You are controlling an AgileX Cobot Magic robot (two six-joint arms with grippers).
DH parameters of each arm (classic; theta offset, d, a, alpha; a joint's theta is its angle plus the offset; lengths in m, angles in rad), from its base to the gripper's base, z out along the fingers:
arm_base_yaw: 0 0.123 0 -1.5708
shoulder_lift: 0.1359 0 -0.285 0
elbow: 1.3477 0 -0.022 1.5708
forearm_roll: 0 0.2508 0 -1.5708
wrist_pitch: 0 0 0.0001 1.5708
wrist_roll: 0 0.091 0 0
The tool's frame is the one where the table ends.
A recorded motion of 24 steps. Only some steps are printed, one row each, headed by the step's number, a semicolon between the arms.
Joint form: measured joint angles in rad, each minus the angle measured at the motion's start. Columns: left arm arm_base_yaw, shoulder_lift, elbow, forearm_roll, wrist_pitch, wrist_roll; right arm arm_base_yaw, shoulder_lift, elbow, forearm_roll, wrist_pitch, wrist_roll.
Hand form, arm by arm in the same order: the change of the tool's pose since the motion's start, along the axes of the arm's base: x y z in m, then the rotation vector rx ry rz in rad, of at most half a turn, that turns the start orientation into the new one. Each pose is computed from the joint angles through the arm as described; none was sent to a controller.
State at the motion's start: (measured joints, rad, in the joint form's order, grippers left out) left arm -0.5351 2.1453 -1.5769 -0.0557 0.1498 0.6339; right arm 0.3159 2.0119 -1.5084 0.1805 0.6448 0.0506
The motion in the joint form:
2: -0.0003 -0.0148 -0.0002 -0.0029 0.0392 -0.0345; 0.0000 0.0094 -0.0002 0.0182 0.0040 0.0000
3: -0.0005 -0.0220 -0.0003 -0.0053 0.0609 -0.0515; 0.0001 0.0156 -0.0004 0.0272 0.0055 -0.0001
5: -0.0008 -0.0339 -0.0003 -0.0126 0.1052 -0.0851; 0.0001 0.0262 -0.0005 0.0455 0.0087 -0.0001
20: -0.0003 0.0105 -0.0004 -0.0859 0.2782 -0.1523; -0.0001 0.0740 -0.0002 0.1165 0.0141 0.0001
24: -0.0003 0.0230 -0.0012 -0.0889 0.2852 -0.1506; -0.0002 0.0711 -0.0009 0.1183 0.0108 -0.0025
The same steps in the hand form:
2: -0.0029 0.0013 0.0045 -0.0144 0.0370 0.0197; 0.0002 0.0011 -0.0041 0.0120 0.0177 -0.0067
3: -0.0045 0.0019 0.0065 -0.0208 0.0577 0.0299; 0.0004 0.0018 -0.0067 0.0175 0.0274 -0.0100
5: -0.0077 0.0032 0.0091 -0.0331 0.1032 0.0516; 0.0006 0.0030 -0.0113 0.0293 0.0456 -0.0171
20: -0.0169 0.0045 -0.0226 -0.0214 0.3511 0.1222; 0.0020 0.0074 -0.0317 0.0739 0.1161 -0.0482
24: -0.0169 0.0043 -0.0287 -0.0127 0.3676 0.1230; 0.0023 0.0075 -0.0301 0.0763 0.1093 -0.0473

